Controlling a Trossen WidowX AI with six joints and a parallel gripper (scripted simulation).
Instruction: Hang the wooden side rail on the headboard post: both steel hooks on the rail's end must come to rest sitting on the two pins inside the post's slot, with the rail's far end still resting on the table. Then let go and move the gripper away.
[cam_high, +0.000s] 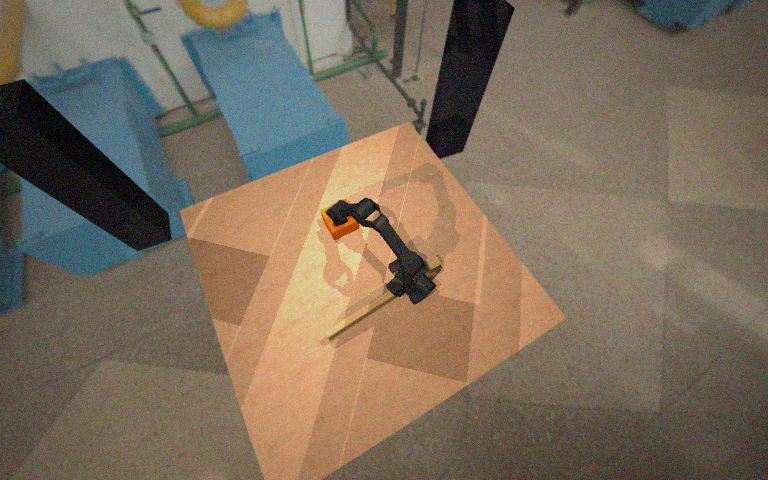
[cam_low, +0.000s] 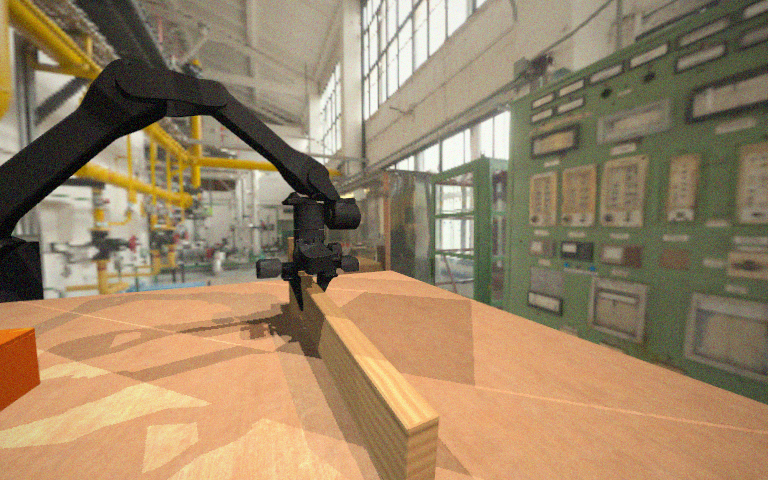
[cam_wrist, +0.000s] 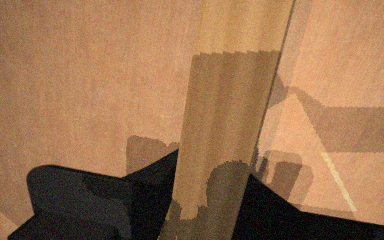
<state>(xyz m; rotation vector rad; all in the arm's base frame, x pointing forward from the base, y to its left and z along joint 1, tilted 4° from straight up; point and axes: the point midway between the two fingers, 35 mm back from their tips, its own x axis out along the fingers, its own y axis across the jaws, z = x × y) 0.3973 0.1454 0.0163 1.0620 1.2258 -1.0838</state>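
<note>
My gripper tip is now 110 mm to the right of the wooden headboard post, 40 mm below it and 20 mm past it.
</note>
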